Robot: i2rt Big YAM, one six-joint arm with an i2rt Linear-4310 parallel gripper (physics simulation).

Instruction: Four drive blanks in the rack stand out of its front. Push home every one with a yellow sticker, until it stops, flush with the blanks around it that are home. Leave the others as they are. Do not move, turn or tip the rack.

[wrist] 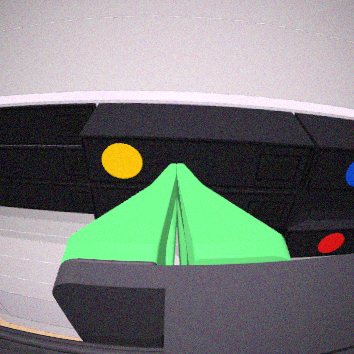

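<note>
A black blank (pixel 220 155) with a yellow sticker (pixel 122 160) stands out of the rack (pixel 200 96), in the top row in the middle of the view; its top face shows. Black blanks to its left sit further back. At the right, a blank (pixel 327 167) with a blue sticker (pixel 350 174) stands out in the top row, and a lower blank (pixel 306 244) with a red sticker (pixel 331 243) also stands out. My gripper (pixel 176 175) is shut and empty. Its green tips overlap the yellow-stickered blank's face, right of the sticker; whether they touch it I cannot tell. The fingers hide part of the blanks below.
The rack's pale rim runs above the top row of blanks, with a light grey surface beyond it. A pale surface (pixel 35 255) lies at the lower left, below the left blanks. The right edge of the view cuts off the blue sticker.
</note>
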